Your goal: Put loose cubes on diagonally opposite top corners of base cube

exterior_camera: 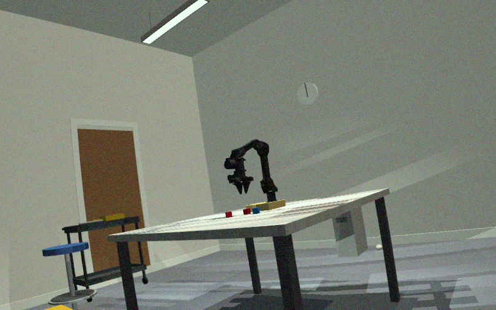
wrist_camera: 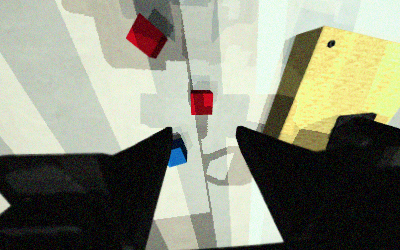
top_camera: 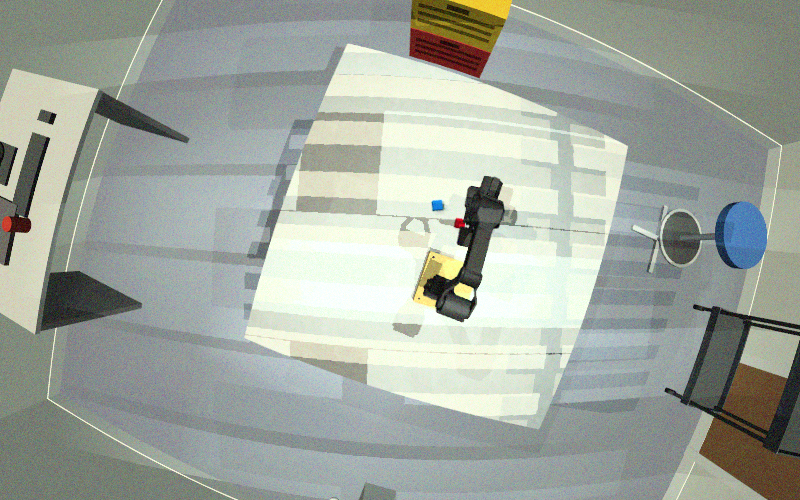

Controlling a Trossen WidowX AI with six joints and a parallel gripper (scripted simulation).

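Right now my gripper tip is 110 mm above the blue base cube, 90 mm to the right of it and 50 mm short of it.
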